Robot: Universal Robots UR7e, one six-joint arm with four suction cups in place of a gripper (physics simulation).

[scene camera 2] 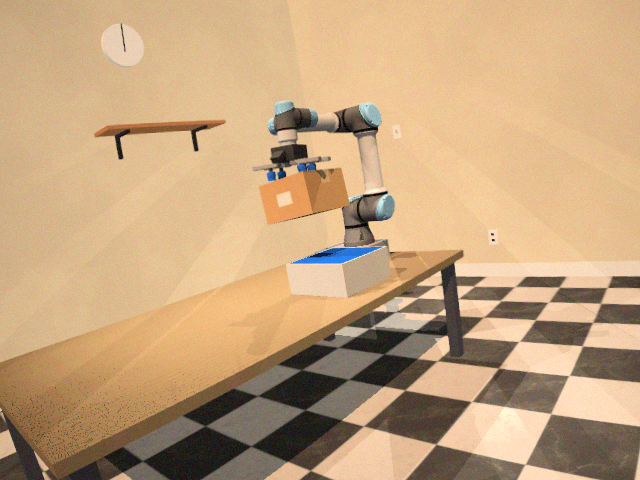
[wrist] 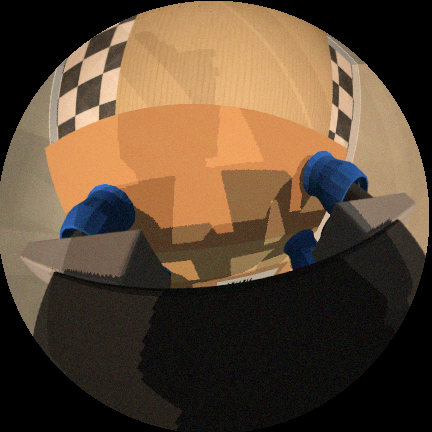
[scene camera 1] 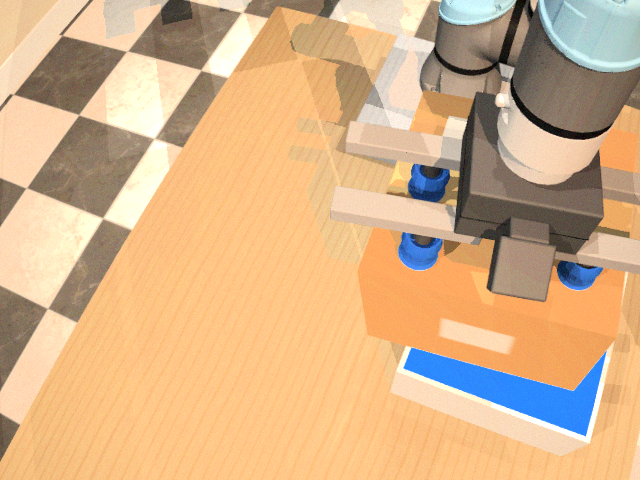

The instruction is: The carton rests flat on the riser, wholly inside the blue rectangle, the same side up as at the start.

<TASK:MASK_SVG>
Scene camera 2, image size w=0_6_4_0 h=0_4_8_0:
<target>carton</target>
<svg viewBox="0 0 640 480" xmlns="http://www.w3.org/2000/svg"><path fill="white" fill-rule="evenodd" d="M342 169L302 171L259 186L268 225L350 206Z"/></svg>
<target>riser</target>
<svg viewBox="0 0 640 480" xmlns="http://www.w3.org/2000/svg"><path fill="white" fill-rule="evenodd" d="M387 246L331 248L286 264L291 294L348 298L391 277Z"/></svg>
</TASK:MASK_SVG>
